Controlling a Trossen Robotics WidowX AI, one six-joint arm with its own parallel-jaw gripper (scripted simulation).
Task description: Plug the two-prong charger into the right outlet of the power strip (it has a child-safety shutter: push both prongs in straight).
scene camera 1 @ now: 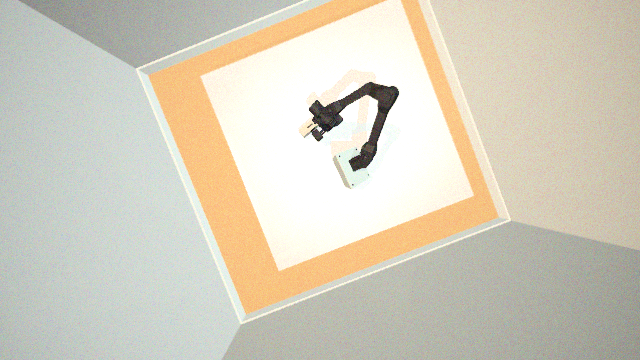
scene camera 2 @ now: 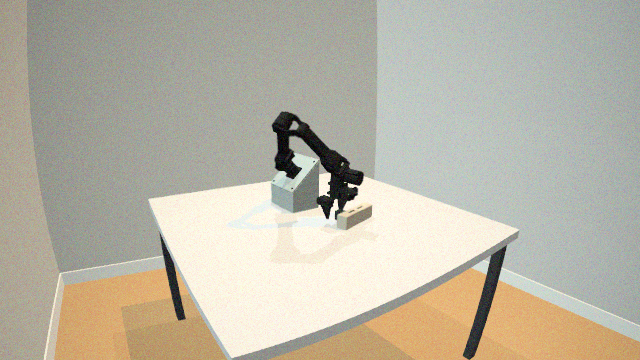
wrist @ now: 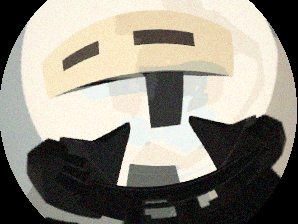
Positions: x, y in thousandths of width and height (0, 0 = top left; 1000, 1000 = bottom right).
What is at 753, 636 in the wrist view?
My gripper.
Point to a two-prong charger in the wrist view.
At 555, 408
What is my gripper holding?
Nothing.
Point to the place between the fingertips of my gripper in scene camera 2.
521, 601
